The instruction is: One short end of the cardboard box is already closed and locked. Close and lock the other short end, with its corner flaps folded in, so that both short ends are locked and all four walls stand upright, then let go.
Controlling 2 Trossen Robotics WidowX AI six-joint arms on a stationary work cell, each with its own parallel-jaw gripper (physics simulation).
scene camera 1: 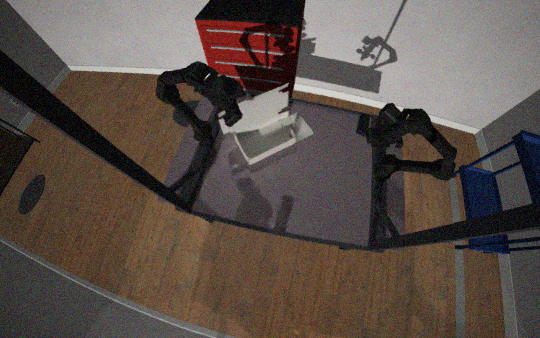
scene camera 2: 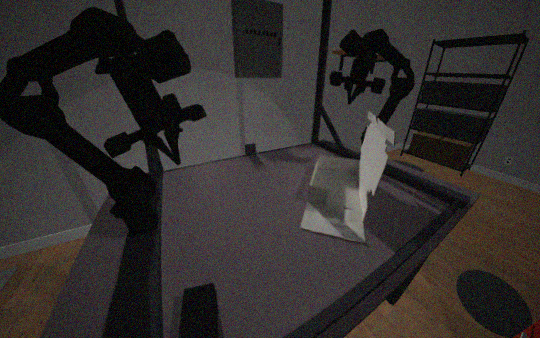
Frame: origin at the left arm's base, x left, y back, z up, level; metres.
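Where they show: left gripper, fingertip midpoint: (scene camera 1: 241, 115) (scene camera 2: 348, 103); right gripper, fingertip midpoint: (scene camera 1: 372, 146) (scene camera 2: 178, 164); left arm's base, link origin: (scene camera 1: 206, 140); right arm's base, link origin: (scene camera 1: 380, 174) (scene camera 2: 143, 225).
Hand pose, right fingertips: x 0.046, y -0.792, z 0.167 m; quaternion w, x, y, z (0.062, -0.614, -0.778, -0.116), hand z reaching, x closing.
Note:
Things, the pixels of their top centre, and the offset from my right fingertips. "spot": a spot on its surface instead. Level surfaces: height alone.
- pale cardboard box, top centre: (scene camera 2: 335, 185) (scene camera 1: 265, 141) dy +0.491, dx +0.023, dz -0.184 m
- table with its large lid panel, surface spot: (scene camera 2: 372, 160) (scene camera 1: 267, 108) spot: dy +0.502, dx +0.130, dz -0.044 m
- end panel, surface spot: (scene camera 2: 325, 220) spot: dy +0.324, dx +0.143, dz -0.184 m
- dark table, surface height: dz -0.186 m
The pale cardboard box (scene camera 1: 265, 145) (scene camera 2: 330, 177) lies on the table with its large lid panel (scene camera 1: 262, 109) (scene camera 2: 372, 160) raised steeply along one long side. The short end at the left of the box in scene camera 1 stands up. At the other short end, the end panel (scene camera 1: 305, 131) (scene camera 2: 325, 220) leans outward, low and unfolded. A corner flap shows beside it; its exact fold is unclear. My left gripper (scene camera 2: 351, 100) is shut and empty, raised beyond the lid in scene camera 2. My right gripper (scene camera 2: 178, 161) is shut and empty, raised well apart from the box.
The box lies on the dark table (scene camera 1: 325, 190) (scene camera 2: 235, 230), which has a dark frame around its edge. Frame posts rise near both arms. A red drawer cabinet (scene camera 1: 220, 42) stands behind the table, blue furniture (scene camera 1: 480, 190) at the right, and a shelf rack in scene camera 2.

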